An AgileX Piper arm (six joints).
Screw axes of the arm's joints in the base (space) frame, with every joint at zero. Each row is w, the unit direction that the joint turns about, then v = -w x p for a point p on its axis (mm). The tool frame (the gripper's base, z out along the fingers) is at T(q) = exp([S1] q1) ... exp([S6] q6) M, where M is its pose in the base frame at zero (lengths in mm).
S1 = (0, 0, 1, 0, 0, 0)
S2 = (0, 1, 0, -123, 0, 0)
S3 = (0, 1, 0, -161.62, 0, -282.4)
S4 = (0.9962, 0, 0.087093, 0, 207.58, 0)
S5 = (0, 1, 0, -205.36, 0, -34.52)
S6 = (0.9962, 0, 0.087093, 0, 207.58, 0)
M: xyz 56.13 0 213.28 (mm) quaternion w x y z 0.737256 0 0.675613 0
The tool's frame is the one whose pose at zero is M.
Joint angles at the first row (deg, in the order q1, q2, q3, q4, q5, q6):
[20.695, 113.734, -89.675, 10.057, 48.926, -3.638]
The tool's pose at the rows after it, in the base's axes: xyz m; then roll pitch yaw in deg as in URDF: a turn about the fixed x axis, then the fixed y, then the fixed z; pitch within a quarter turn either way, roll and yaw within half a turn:
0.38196 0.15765 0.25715 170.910 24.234 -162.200
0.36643 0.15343 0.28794 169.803 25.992 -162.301
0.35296 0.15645 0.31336 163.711 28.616 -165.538
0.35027 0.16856 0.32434 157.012 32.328 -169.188
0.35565 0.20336 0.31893 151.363 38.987 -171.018
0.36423 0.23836 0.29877 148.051 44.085 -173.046
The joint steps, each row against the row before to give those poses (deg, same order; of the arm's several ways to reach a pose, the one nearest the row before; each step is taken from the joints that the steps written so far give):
[0.000, -5.100, 0.001, 0.000, 2.915, 0.050]
[0.000, -4.590, -0.001, 0.840, 2.836, -0.038]
[0.133, -3.543, 0.000, 5.212, 0.501, -0.002]
[0.986, -0.861, 0.001, 5.607, -3.718, -0.610]
[4.166, 2.361, 0.000, 4.943, -10.028, -2.622]
[4.181, 4.293, 0.000, 2.994, -10.579, -2.171]

